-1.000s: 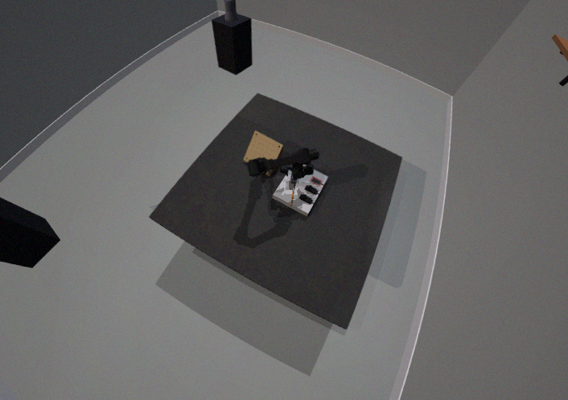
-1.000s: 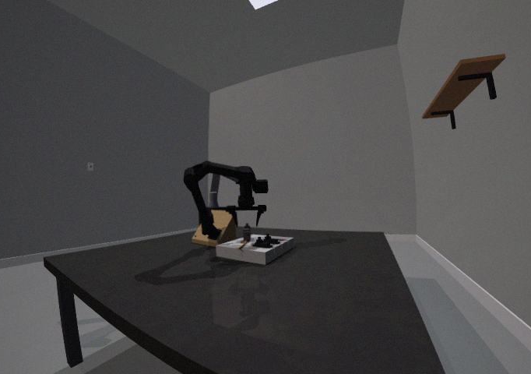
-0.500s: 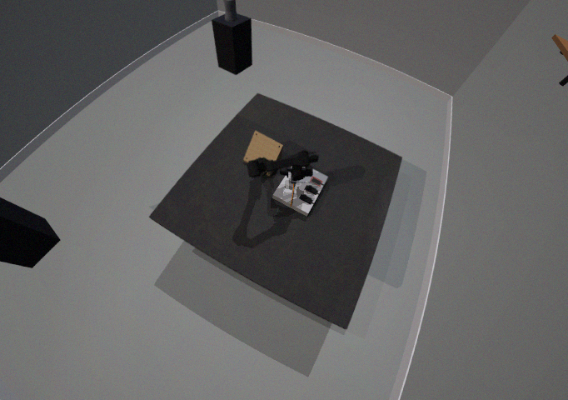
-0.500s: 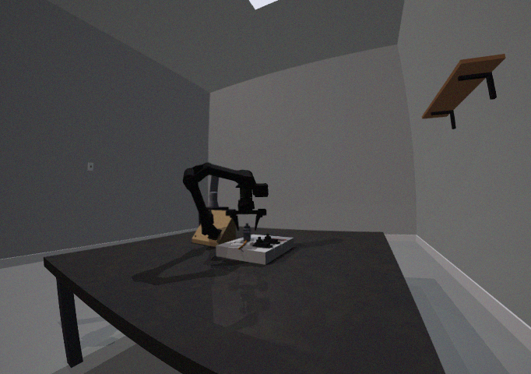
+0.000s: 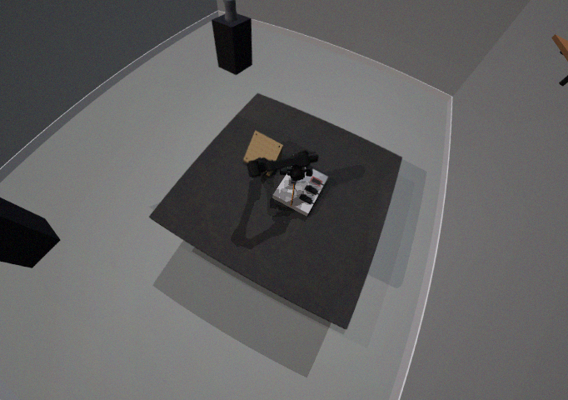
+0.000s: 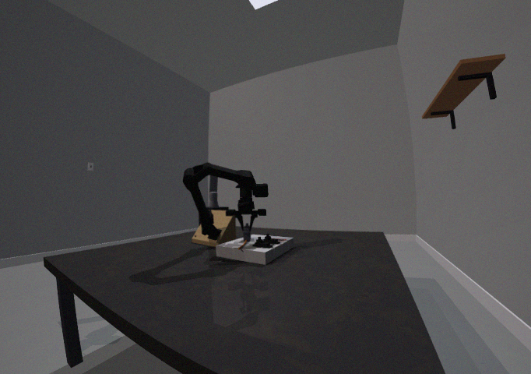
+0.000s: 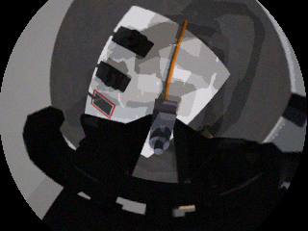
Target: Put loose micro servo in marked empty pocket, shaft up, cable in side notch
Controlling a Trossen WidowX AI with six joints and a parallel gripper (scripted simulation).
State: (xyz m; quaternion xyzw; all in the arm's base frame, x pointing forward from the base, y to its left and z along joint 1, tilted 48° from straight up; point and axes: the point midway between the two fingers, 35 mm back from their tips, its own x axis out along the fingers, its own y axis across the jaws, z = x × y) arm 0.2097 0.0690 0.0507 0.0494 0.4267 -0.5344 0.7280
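Now: gripper tip 1 cm short of the white deck, 1 cm to the right of it and 7 cm above it.
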